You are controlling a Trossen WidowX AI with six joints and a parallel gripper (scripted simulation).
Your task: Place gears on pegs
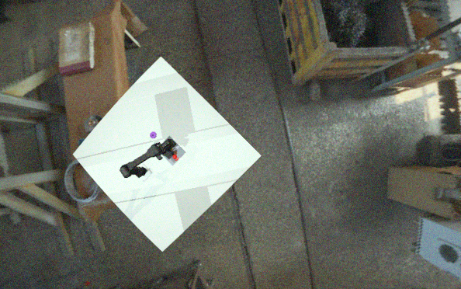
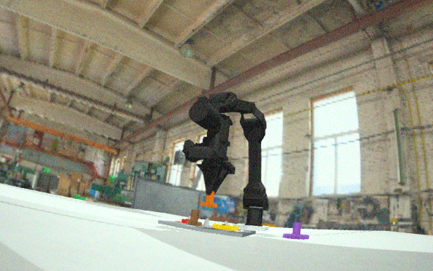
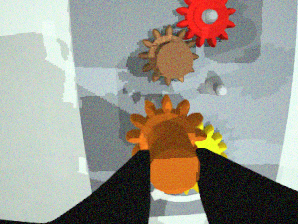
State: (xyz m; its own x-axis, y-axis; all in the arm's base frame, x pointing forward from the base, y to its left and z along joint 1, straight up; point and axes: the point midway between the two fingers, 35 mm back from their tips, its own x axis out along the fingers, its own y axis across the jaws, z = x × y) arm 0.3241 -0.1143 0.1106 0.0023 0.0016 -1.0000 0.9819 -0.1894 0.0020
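Right now the brown gear is 70 mm below my gripper tip, 30 mm to the right of it and 10 mm behind it. Also, from my gripper tip: board: 90 mm below, 20 mm behind, 10 mm to the left; then orange gear: 10 mm below; then yellow gear: 70 mm below, 50 mm to the left, 10 mm behind.
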